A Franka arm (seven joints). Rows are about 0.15 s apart.
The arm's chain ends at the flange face. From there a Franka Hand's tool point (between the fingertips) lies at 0.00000 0.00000 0.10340 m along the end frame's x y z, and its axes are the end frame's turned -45 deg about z.
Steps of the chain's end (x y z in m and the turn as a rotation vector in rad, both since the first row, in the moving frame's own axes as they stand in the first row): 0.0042, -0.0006, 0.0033, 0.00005, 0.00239, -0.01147; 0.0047, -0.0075, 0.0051, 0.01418, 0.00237, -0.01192; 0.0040, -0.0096, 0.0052, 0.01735, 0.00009, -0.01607; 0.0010, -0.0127, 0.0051, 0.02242, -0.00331, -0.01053; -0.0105, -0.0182, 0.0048, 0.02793, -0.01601, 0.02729; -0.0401, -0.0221, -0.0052, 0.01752, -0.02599, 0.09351
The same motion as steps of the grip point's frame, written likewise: 0.0036, 0.0027, 0.0033, -0.00165, 0.00173, -0.01147; 0.0098, -0.0029, 0.0051, 0.00835, 0.01170, -0.01192; 0.0109, -0.0052, 0.0052, 0.01220, 0.01233, -0.01607; 0.0111, -0.0102, 0.0051, 0.01819, 0.01351, -0.01053; 0.0064, -0.0235, 0.0047, 0.03107, 0.00843, 0.02729; -0.0132, -0.0472, -0.0053, 0.03077, -0.00599, 0.09351
